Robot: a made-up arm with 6 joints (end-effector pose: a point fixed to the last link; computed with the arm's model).
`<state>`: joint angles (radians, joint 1 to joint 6).
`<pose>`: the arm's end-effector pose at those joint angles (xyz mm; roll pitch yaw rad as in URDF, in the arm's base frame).
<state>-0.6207 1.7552 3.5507 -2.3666 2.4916 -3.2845</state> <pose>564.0 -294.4 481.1 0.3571 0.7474 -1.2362</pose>
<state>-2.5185 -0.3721 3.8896 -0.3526 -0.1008 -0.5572</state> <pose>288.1 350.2 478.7 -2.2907 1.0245 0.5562</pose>
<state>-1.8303 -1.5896 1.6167 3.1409 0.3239 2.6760</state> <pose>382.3 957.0 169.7 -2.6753 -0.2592 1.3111</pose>
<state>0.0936 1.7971 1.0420 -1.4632 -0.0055 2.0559</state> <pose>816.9 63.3 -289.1 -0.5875 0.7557 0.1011</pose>
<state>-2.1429 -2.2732 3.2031 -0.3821 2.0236 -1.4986</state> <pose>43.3 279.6 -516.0 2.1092 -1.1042 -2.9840</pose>
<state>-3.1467 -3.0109 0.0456 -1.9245 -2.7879 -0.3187</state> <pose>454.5 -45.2 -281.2 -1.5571 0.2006 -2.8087</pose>
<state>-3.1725 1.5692 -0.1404 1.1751 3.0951 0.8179</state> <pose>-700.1 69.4 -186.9 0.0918 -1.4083 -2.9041</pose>
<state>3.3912 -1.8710 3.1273 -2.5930 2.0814 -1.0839</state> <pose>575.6 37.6 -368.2 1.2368 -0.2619 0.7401</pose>
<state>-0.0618 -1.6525 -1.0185 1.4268 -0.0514 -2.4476</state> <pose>-404.3 7.2 479.5 1.0578 -0.6257 -0.1246</pose>
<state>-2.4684 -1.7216 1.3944 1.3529 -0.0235 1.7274</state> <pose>780.5 656.7 -0.9 0.0606 -0.0307 0.6961</pose>
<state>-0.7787 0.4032 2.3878 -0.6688 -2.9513 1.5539</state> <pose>51.5 -187.4 1177.8 -2.0304 0.9962 -0.5612</pose>
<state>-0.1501 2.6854 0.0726 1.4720 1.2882 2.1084</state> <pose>12.7 -14.3 -668.8 -1.0298 0.2243 1.6199</pose>
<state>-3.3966 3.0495 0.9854 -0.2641 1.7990 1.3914</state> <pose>175.9 77.8 -753.8 -1.5193 0.2486 2.6211</pose>
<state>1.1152 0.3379 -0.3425 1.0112 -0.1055 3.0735</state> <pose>312.5 488.3 653.0 2.1202 0.7329 0.9948</pose>
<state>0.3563 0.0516 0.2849 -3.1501 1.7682 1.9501</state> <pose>336.2 257.3 936.8 1.4181 1.5340 0.5847</pose>
